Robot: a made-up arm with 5 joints. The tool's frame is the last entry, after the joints. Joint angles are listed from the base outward. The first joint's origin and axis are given. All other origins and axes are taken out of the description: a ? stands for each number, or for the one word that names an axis. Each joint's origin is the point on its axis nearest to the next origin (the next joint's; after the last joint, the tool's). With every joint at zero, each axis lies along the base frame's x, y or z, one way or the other. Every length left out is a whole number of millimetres.
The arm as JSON. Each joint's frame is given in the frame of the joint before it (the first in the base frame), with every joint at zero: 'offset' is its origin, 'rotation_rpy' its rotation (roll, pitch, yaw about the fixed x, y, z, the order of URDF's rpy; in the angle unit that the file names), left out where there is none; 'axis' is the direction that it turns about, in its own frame. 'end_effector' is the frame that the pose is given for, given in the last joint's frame.
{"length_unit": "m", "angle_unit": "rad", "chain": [
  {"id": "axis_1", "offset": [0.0, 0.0, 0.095], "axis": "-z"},
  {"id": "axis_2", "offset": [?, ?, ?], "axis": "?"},
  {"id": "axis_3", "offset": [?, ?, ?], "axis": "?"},
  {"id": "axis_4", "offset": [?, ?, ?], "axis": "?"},
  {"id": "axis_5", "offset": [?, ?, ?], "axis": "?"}
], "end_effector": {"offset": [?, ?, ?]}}
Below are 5 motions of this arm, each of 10 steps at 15 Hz.
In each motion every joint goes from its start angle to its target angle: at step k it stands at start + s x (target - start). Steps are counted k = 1, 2, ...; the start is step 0. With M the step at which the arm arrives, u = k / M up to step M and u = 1 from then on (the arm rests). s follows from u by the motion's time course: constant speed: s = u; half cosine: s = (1 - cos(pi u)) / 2; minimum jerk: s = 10 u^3 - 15 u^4 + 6 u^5.
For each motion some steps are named. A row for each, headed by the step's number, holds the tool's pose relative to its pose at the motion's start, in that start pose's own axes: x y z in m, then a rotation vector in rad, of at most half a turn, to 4 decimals.
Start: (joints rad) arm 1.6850 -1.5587 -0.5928 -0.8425 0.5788
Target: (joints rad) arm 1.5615 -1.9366 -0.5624 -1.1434 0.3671
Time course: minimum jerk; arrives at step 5
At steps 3, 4, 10:
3: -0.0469 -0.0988 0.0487 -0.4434 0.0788 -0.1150
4: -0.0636 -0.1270 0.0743 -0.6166 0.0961 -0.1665
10: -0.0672 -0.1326 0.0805 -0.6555 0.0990 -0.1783

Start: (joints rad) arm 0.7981 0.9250 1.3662 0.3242 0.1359
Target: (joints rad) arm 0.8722 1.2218 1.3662 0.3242 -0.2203
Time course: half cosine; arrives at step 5
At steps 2, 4, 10:
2: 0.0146 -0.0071 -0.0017 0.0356 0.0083 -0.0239
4: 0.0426 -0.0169 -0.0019 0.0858 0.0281 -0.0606
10: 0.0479 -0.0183 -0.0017 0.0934 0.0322 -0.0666

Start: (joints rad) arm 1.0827 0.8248 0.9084 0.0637 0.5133
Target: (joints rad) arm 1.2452 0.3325 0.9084 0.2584 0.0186
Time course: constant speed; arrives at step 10
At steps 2, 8, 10:
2: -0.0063 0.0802 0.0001 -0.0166 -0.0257 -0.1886
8: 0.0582 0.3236 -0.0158 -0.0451 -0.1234 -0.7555
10: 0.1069 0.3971 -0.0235 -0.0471 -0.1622 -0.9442

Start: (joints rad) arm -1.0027 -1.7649 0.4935 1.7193 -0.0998
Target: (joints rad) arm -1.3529 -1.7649 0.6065 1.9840 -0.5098
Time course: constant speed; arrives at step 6
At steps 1, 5, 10:
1: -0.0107 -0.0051 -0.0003 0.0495 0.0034 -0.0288
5: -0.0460 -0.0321 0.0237 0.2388 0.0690 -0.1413
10: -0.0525 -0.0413 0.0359 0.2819 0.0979 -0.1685

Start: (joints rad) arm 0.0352 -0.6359 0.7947 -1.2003 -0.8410
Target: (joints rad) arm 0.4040 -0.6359 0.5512 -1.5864 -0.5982
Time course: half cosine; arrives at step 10
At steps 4, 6, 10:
4: -0.0076 -0.0358 0.0386 -0.0935 0.0027 0.0535
6: -0.0105 -0.0702 0.0822 -0.1861 0.0139 0.1080
10: -0.0081 -0.1101 0.1415 -0.2982 0.0368 0.1778

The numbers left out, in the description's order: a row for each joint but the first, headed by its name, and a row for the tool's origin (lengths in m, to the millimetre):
axis_2: xyz -0.154 0.188 0.0, axis +x
axis_3: xyz 0.0 -0.265 -0.059, axis +y
axis_4: xyz -0.257 0.0 0.035, axis +x
axis_5: xyz 0.0 0.09 -0.205, axis +z
tool: xyz -0.304 -0.111 0.0

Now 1 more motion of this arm.
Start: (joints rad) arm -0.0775 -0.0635 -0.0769 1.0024 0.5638
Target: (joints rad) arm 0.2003 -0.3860 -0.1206 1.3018 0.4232
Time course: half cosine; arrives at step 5
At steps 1, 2, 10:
1: 0.0066 0.0146 -0.0075 -0.0149 -0.0160 -0.0242
2: 0.0261 0.0525 -0.0282 -0.0525 -0.0574 -0.0876
10: 0.0924 0.1482 -0.0891 -0.1415 -0.1624 -0.2542

